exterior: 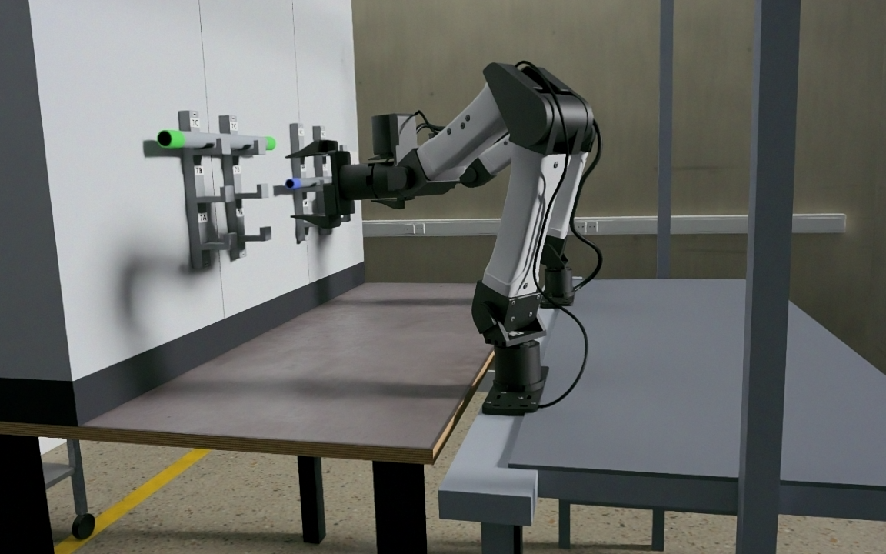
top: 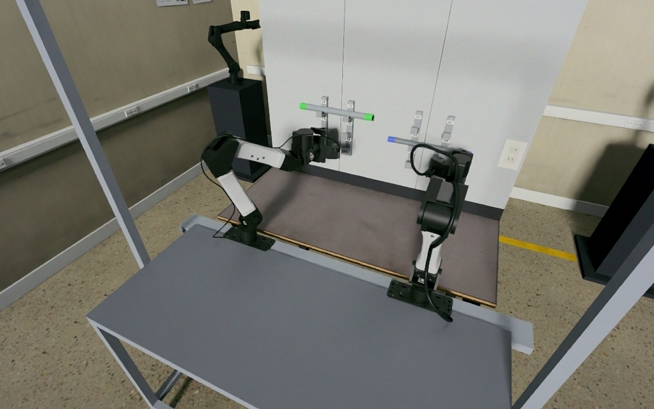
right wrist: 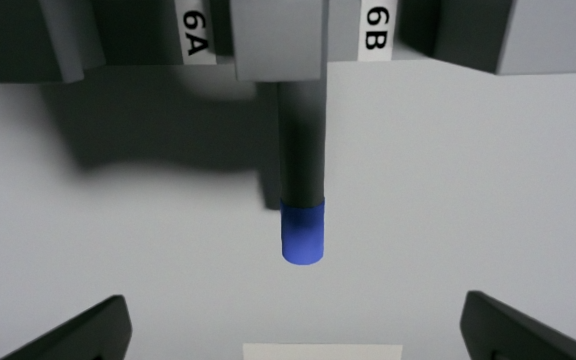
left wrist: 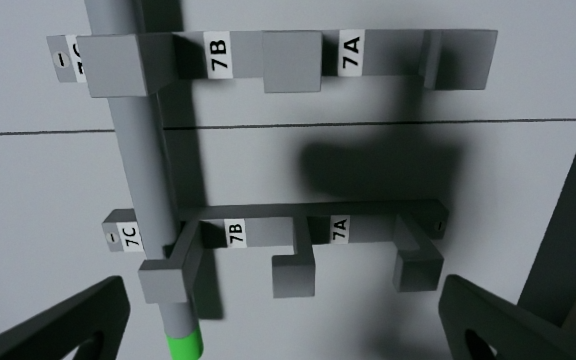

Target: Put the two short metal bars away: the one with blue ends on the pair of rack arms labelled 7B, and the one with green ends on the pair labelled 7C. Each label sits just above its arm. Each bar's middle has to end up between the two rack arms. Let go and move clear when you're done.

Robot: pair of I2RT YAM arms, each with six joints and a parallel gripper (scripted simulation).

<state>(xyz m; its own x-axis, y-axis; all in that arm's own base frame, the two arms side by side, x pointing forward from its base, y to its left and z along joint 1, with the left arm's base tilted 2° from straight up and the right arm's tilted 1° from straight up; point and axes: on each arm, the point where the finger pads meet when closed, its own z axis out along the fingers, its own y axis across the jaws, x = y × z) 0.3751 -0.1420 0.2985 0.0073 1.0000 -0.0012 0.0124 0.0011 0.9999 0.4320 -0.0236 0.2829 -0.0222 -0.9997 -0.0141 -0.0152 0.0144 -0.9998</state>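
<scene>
The blue-ended bar is 7 cm ahead of my right hand and 13 cm to the left of it. The rest, counted from my right hand: white wall panel 22 cm ahead, 34 cm to the left, 17 cm above; wall socket plate 11 cm ahead, 17 cm to the right, 2 cm above; green-ended bar 7 cm ahead, 53 cm to the left, 8 cm above.
My left gripper is now 12 cm short of the green-ended bar, 1 cm to the right of it and 8 cm below it. From my left hand the other things lie so: blue-ended bar 12 cm ahead, 39 cm to the right; then white wall panel 27 cm ahead, 19 cm to the right, 16 cm above; then wall socket plate 16 cm ahead, 70 cm to the right, 1 cm above.
</scene>
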